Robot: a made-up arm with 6 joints. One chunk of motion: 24 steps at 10 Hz.
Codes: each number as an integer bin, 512 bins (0 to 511) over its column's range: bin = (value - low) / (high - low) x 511, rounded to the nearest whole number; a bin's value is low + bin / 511 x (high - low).
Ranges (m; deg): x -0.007..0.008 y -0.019..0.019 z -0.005..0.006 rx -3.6..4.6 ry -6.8..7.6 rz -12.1..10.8
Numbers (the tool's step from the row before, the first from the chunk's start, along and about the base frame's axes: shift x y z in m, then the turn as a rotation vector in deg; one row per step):
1: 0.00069 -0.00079 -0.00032 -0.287 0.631 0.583
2: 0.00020 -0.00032 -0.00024 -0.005 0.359 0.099
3: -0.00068 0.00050 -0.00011 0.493 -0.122 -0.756
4: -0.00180 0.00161 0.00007 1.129 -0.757 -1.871
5: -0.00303 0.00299 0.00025 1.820 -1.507 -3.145
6: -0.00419 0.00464 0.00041 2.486 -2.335 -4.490
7: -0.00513 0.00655 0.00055 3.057 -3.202 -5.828
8: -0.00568 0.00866 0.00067 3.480 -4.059 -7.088
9: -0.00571 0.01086 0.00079 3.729 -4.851 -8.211
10: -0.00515 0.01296 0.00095 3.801 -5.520 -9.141
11: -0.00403 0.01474 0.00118 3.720 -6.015 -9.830
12: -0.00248 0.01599 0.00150 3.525 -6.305 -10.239
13: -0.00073 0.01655 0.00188 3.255 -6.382 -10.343
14: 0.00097 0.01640 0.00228 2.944 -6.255 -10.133
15: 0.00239 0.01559 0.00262 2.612 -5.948 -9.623
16: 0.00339 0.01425 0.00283 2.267 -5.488 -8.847
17: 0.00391 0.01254 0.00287 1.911 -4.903 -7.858
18: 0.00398 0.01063 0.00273 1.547 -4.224 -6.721
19: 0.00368 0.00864 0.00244 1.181 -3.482 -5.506
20: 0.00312 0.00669 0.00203 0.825 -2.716 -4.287
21: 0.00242 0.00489 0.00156 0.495 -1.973 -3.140
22: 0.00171 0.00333 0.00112 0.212 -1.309 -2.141
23: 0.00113 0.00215 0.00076 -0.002 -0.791 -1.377
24: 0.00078 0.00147 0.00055 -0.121 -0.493 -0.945
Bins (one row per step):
1: 262 245 217 206 264 283
2: 245 251 221 224 254 272
3: 215 262 227 255 237 253
4: 177 277 236 295 214 228
5: 135 296 244 338 188 200
6: 96 318 251 379 158 170
7: 64 344 258 415 128 140
8: 45 372 263 441 97 112
9: 44 402 269 457 69 87
10: 63 430 276 461 45 66
11: 101 454 287 456 28 51
12: 154 471 302 444 18 42
13: 214 478 320 427 15 39
14: 272 476 338 408 19 44
15: 320 465 354 387 30 55
16: 354 447 364 366 47 73
17: 372 424 366 343 67 95
18: 374 398 359 321 91 120
19: 364 372 346 298 118 147
20: 345 345 327 276 145 174
21: 321 321 305 255 171 200
22: 297 300 284 238 195 222
23: 277 284 268 224 213 239
24: 265 275 258 217 224 249

